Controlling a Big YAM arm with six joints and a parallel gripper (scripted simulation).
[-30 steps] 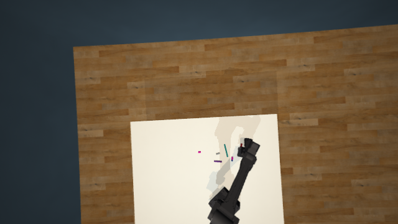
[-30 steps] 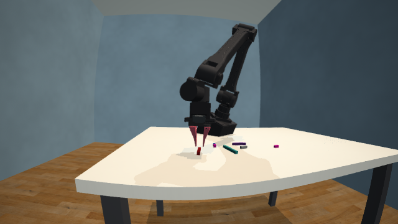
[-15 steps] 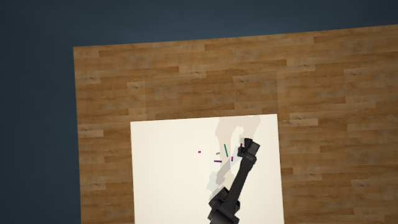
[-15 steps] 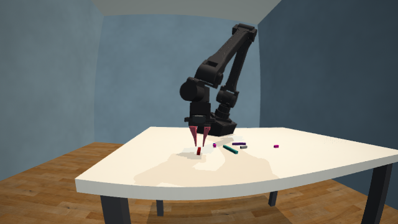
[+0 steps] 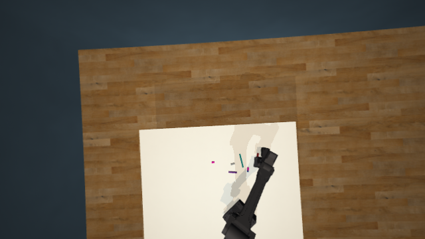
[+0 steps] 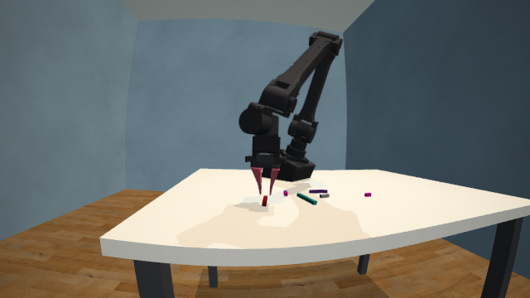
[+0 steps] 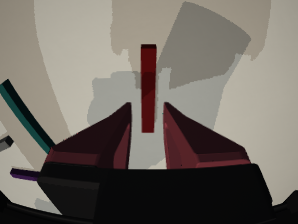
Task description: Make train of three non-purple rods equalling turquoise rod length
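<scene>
Right now the red rod is 2 cm below my hand. Also, from my hand: blue rod: 9 cm to the left, 7 cm behind, 2 cm below; then turquoise rod: 12 cm to the left, 2 cm below, 1 cm ahead; then grey rod: 18 cm to the left, 2 cm below.
</scene>
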